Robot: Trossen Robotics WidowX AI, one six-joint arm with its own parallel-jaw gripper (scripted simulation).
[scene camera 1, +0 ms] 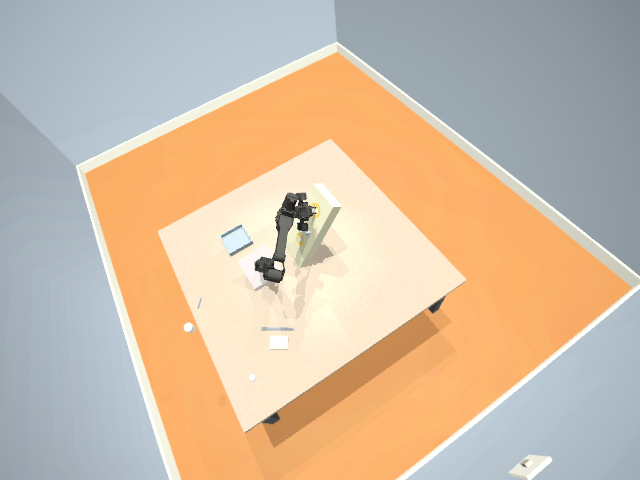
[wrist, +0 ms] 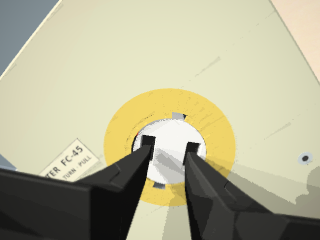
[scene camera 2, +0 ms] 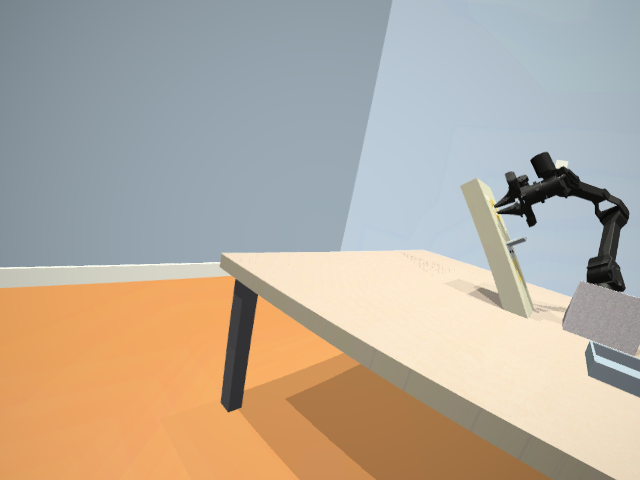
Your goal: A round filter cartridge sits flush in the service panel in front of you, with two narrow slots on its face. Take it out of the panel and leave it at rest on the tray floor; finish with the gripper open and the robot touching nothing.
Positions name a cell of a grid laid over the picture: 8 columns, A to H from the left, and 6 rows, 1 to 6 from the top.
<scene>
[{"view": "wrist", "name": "my gripper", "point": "E4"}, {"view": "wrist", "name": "white round filter cartridge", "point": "E4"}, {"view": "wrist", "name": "cream service panel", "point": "C3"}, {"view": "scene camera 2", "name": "my gripper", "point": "G3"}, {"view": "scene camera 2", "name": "cream service panel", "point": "G4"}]
</scene>
